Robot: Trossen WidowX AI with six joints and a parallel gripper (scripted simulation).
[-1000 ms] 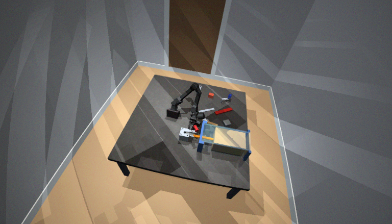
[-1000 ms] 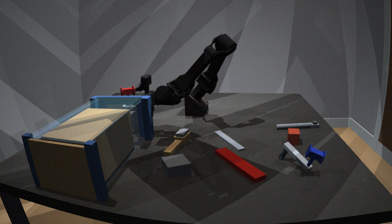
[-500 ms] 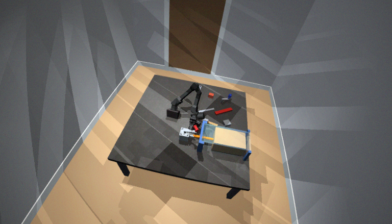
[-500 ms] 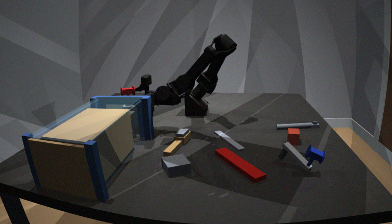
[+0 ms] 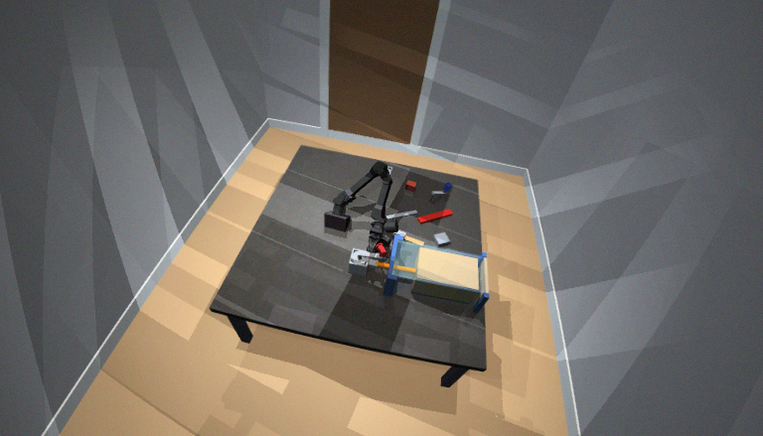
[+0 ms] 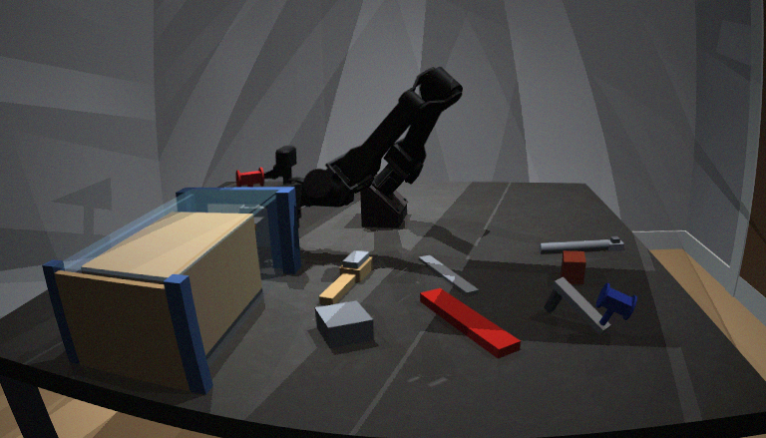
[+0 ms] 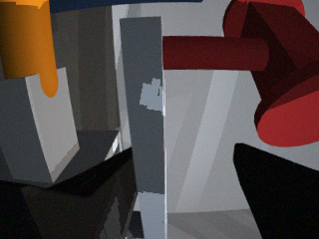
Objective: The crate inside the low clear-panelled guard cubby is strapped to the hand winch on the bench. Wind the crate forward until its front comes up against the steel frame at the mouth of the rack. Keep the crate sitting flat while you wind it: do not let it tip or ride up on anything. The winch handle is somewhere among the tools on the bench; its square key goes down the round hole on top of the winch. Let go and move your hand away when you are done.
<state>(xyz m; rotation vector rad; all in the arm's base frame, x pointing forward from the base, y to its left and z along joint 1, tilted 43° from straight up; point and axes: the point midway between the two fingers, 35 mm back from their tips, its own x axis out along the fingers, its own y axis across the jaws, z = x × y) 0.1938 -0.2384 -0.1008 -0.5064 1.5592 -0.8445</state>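
The red spool-shaped grip lies 50 mm ahead of my gripper tip, 20 mm above it and 10 mm to the left of it. Also, from my gripper tip: grey winch: 100 mm below, 70 mm behind; clear-panelled cubby: 350 mm ahead, 40 mm to the right, 20 mm below; wooden-handled tool: 220 mm to the left, 200 mm ahead, 120 mm below.
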